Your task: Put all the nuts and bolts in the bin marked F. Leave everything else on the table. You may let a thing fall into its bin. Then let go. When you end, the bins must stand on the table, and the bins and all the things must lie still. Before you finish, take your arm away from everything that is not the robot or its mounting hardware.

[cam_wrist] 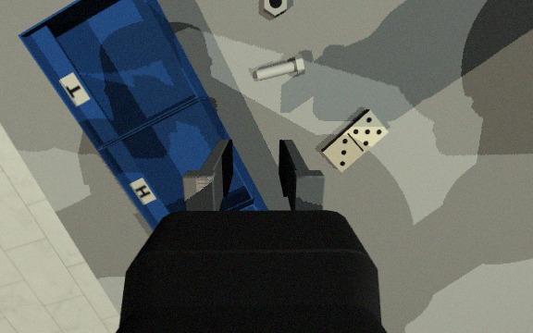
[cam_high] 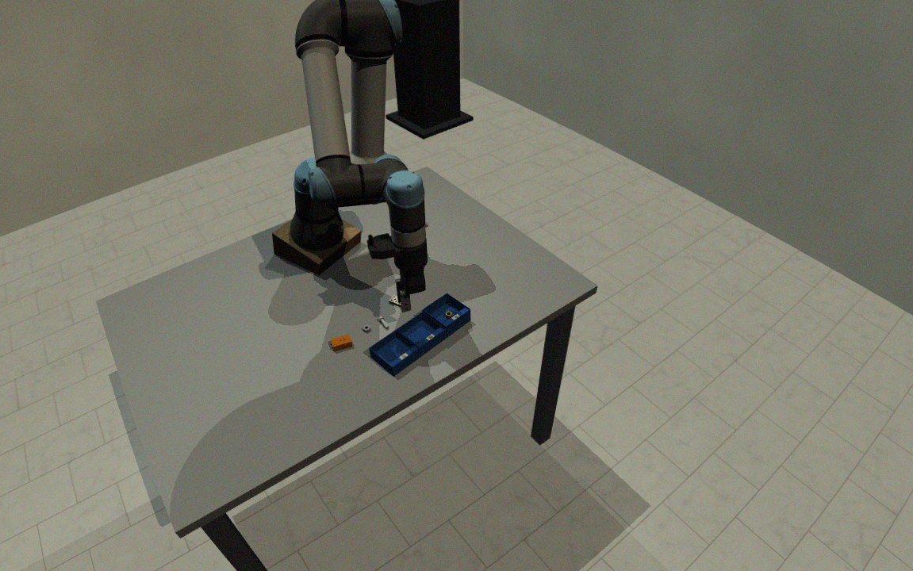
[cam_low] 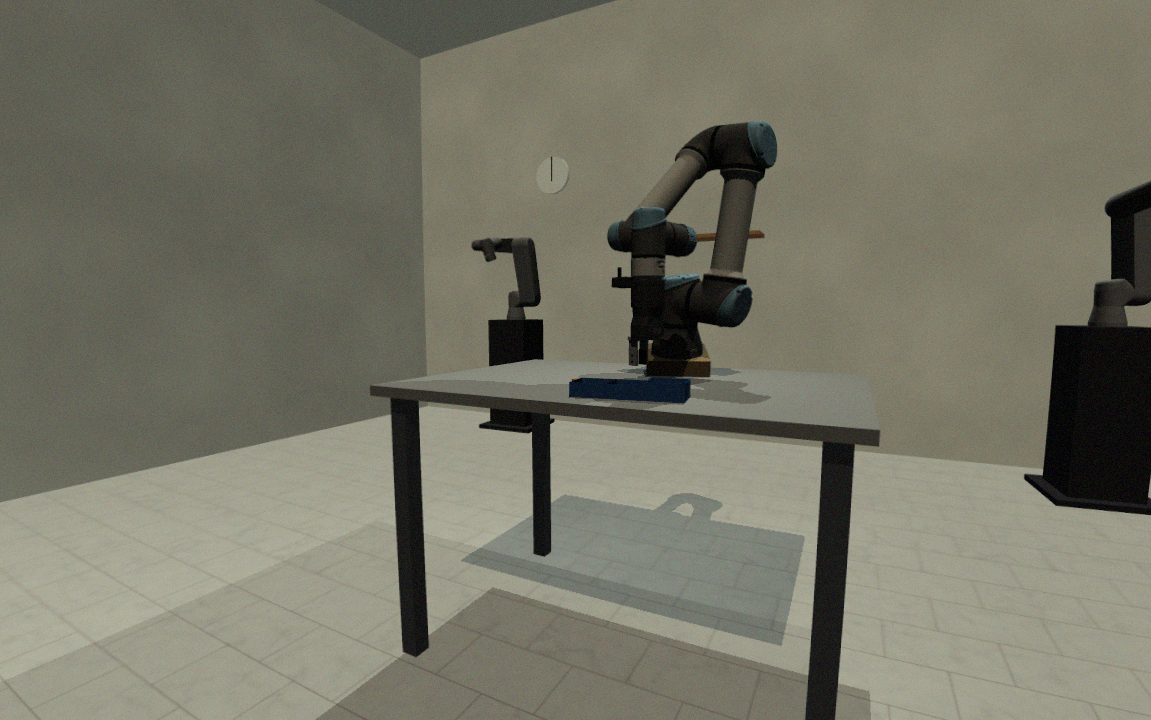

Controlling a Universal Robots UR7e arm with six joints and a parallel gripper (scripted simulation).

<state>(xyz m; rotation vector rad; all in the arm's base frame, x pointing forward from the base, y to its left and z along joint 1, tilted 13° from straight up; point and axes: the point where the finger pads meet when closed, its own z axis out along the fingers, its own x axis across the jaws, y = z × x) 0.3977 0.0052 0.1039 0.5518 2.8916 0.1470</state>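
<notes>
Right now the grey nut is 9 cm to the right of my hand, 8 cm below it and 5 cm behind it. From my hand the other things lie so: grey bolt 8 cm below, 4 cm to the right, 4 cm behind; white domino 8 cm below, 7 cm behind, 3 cm to the left; blue bin row 6 cm below, 6 cm ahead.
</notes>
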